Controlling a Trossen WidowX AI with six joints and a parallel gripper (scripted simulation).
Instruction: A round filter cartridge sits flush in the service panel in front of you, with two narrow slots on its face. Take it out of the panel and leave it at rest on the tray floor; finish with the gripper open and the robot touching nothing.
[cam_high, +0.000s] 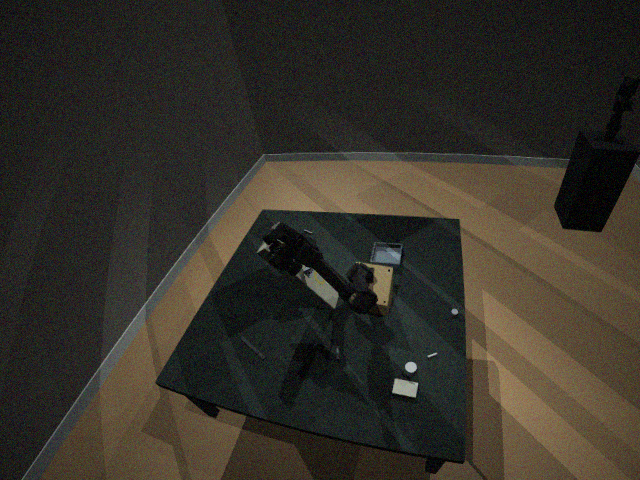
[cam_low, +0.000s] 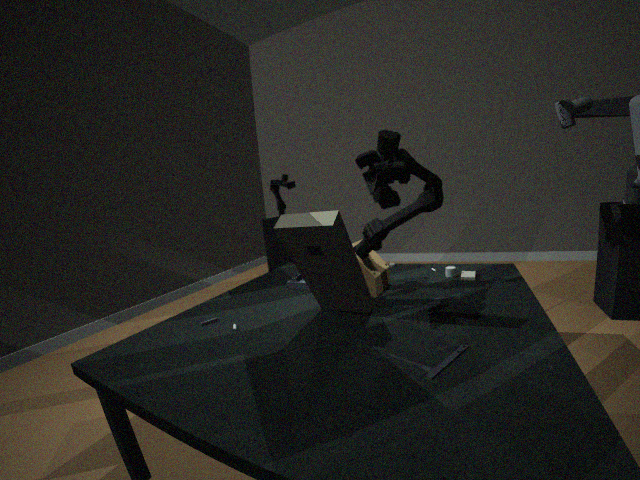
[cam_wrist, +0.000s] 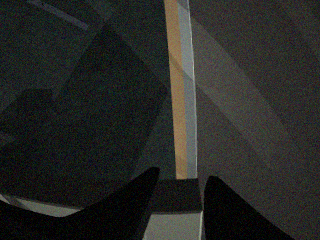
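Right now my gripper tip is 30 mm short of the round grey filter cartridge, 170 mm to the left of it and 110 mm above it. Round my gripper tip: grey tray 370 mm behind, 470 mm to the right, 380 mm below.
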